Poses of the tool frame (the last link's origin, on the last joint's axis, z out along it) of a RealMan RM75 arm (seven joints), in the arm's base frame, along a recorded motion.
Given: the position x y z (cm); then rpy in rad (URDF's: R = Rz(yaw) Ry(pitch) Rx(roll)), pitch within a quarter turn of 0, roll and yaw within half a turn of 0.
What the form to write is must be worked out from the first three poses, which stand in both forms.
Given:
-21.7, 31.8, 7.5, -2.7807, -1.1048, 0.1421
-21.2, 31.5, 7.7, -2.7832, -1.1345, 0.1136
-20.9, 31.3, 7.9, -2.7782, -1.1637, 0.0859
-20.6, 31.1, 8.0, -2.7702, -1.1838, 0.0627
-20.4, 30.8, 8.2, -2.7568, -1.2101, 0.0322
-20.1, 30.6, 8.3, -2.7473, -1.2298, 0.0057
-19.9, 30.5, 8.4, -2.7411, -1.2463, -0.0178
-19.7, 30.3, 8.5, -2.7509, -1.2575, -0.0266
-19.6, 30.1, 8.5, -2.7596, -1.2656, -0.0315
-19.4, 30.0, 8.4, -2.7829, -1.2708, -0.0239
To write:
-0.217, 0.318, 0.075, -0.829, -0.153, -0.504, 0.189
-0.212, 0.315, 0.077, -0.823, -0.143, -0.519, 0.180
-0.209, 0.313, 0.079, -0.817, -0.134, -0.534, 0.174
-0.206, 0.311, 0.080, -0.812, -0.129, -0.543, 0.170
-0.204, 0.308, 0.082, -0.805, -0.122, -0.556, 0.166
-0.201, 0.306, 0.083, -0.801, -0.115, -0.565, 0.162
-0.199, 0.305, 0.084, -0.797, -0.109, -0.573, 0.156
-0.197, 0.303, 0.085, -0.795, -0.104, -0.579, 0.149
-0.196, 0.301, 0.085, -0.793, -0.100, -0.583, 0.144
-0.194, 0.300, 0.084, -0.793, -0.096, -0.586, 0.137

